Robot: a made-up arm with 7 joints.
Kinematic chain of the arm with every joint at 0, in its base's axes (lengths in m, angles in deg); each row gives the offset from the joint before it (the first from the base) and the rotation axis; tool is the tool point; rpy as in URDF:
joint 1: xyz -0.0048 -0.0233 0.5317 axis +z
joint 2: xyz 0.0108 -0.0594 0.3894 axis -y
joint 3: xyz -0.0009 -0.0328 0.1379 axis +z
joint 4: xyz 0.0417 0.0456 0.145 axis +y
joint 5: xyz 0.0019 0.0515 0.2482 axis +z
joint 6: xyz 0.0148 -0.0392 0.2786 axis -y
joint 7: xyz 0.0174 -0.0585 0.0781 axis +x
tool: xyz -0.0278 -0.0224 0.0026 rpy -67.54 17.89 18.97
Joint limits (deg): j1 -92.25..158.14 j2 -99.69..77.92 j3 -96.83..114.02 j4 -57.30..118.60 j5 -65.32..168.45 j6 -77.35..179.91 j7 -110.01..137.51
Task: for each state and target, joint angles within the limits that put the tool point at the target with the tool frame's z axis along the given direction. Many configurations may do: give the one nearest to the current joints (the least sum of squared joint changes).
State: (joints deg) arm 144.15 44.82 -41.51 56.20 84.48 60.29 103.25
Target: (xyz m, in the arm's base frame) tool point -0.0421 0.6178 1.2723 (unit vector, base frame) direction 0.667 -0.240 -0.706
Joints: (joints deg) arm 144.76 -4.05 -57.06 67.47 101.68 109.11 97.73
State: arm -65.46 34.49 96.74 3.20 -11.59 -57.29 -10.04
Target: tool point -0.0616 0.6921 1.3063 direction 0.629 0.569 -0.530
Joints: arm -72.93 64.87 89.94 18.38 -24.07 -70.23 6.85
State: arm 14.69 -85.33 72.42 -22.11 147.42 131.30 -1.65
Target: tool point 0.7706 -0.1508 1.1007 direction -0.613 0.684 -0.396
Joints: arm 8.99 -89.39 105.69 -23.84 168.45 133.13 37.87
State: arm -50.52 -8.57 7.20 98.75 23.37 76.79 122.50
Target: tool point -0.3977 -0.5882 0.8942 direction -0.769 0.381 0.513
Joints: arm -89.60 -32.89 -32.45 91.34 22.18 81.11 124.48
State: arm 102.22 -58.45 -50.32 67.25 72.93 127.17 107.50
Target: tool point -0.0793 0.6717 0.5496 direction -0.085 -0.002 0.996
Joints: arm 131.37 -99.69 -48.95 41.68 47.82 112.76 76.57
